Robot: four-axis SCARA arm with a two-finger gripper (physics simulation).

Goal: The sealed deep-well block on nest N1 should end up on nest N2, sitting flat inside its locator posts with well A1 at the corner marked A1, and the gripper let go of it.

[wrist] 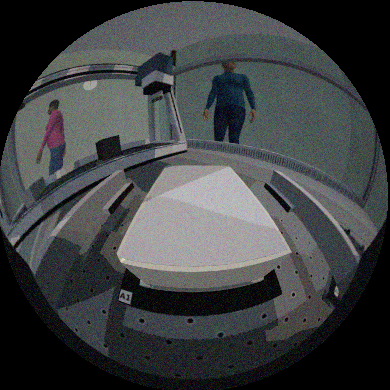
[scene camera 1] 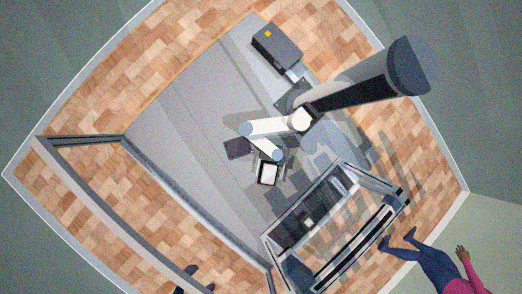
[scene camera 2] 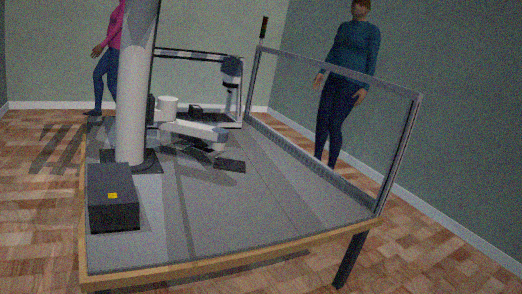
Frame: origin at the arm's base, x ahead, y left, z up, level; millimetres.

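Seen in the pictures: gripper, fingertip midpoint: (wrist: 200,174) (scene camera 1: 268,177); arm's base at its link origin: (scene camera 2: 129,162).
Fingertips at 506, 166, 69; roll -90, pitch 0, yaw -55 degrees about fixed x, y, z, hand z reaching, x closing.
Observation:
Pixels of each thing's top centre, then the offset from my fingertips to it, as dx, dy, dz. "pt": a spot on its surface instead.
- sealed deep-well block at its top centre: (wrist: 200,187) (scene camera 1: 269,174) -18, -11, -2
- dark flat plate at its top centre: (scene camera 2: 230,162) (scene camera 1: 238,147) +3, -275, -34
- small black box at a spot on its surface: (wrist: 108,147) pt +15, +349, +28
The sealed deep-well block (scene camera 1: 268,173) (wrist: 205,220), with a pale top, sits on nest N1, whose black base (wrist: 200,302) carries an A1 label at its near left corner in the wrist view. My gripper (wrist: 200,174) is open, its two fingers apart on the left and right of the block, with nothing gripped. The fingers are mostly hidden under the arm in both scene views. The other nest, a dark flat plate (scene camera 1: 237,148) (scene camera 2: 230,165), lies beside them with no block on it; part of it shows at the right edge of the wrist view. Its markings are too small to read.
A framed conveyor-like unit (wrist: 170,149) stands beyond the block, with a small black box (wrist: 108,147) on it. A dark control box (scene camera 1: 277,46) (scene camera 2: 112,202) stands by the arm's column (scene camera 2: 132,105). A fence (scene camera 2: 345,73) runs along one table side. Two people stand outside.

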